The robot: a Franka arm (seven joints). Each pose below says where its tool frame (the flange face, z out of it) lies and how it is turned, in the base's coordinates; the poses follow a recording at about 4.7 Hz.
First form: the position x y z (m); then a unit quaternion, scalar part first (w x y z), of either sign.
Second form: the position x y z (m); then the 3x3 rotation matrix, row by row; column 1 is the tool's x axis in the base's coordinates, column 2 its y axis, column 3 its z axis. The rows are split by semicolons. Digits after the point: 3 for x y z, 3 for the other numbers.
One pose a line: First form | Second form
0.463, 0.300, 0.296, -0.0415, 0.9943, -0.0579, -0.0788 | 0.463, 0.300, 0.296; 0.981, -0.122, -0.152; -0.109, -0.990, 0.092; -0.162, -0.073, -0.984
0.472, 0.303, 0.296, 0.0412, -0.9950, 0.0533, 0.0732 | 0.472, 0.303, 0.296; 0.984, -0.112, -0.141; -0.100, -0.991, 0.090; -0.150, -0.074, -0.986
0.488, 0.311, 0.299, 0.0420, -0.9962, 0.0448, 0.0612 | 0.488, 0.311, 0.299; 0.988, -0.094, -0.118; -0.084, -0.992, 0.089; -0.126, -0.078, -0.989
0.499, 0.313, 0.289, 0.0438, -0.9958, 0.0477, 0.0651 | 0.499, 0.313, 0.289; 0.987, -0.101, -0.125; -0.089, -0.992, 0.093; -0.134, -0.081, -0.988
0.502, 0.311, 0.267, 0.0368, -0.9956, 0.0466, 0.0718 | 0.502, 0.311, 0.267; 0.985, -0.098, -0.140; -0.088, -0.993, 0.080; -0.146, -0.067, -0.987
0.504, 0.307, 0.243, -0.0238, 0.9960, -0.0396, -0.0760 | 0.504, 0.307, 0.243; 0.985, -0.083, -0.150; -0.075, -0.996, 0.053; -0.153, -0.041, -0.987
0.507, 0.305, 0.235, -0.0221, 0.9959, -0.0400, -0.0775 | 0.507, 0.305, 0.235; 0.985, -0.083, -0.153; -0.076, -0.996, 0.050; -0.156, -0.038, -0.987
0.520, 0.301, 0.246, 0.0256, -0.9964, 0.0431, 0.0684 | 0.520, 0.301, 0.246; 0.987, -0.089, -0.134; -0.082, -0.995, 0.057; -0.139, -0.045, -0.989
